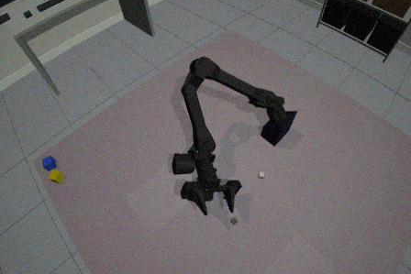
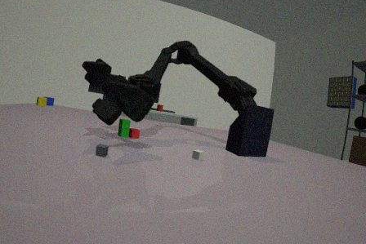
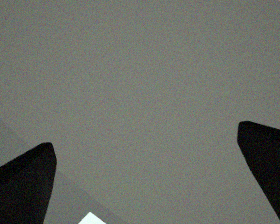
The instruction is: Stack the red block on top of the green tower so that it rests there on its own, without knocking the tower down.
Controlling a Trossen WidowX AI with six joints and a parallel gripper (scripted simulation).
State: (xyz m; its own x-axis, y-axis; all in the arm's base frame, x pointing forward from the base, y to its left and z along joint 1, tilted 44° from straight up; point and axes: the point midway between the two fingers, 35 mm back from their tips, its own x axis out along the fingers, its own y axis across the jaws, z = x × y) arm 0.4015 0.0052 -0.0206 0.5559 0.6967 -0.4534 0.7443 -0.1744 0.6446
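Right now my gripper tip is 15 cm to the left of the red block, 13 cm above it and 11 cm past it. The rest, counted from my gripper tip: small grey cube: 13 cm below, 4 cm to the left, 3 cm behind; yellow cube: 59 cm to the right, 32 cm ahead, 12 cm below; small white cube: 23 cm behind, 13 cm below, 1 cm to the left.
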